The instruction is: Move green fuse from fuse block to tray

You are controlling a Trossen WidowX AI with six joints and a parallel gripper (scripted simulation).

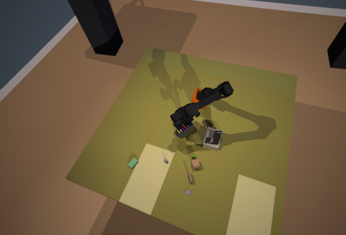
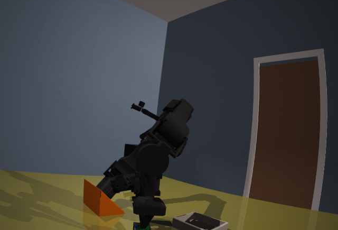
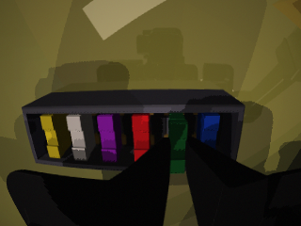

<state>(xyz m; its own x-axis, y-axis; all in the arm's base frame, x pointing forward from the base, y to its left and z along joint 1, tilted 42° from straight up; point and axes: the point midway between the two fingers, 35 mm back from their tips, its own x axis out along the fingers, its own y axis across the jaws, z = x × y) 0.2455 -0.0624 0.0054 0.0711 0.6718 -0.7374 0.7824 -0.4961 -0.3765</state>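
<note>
Now: the white tray 190 mm to the left of my gripper tip, 50 mm ahead of it and 40 mm below it. Round my gripper tip: green fuse 10 mm below; grey lump 270 mm ahead, 90 mm to the right, 30 mm below; green cube 200 mm ahead, 80 mm to the left, 30 mm below.
</note>
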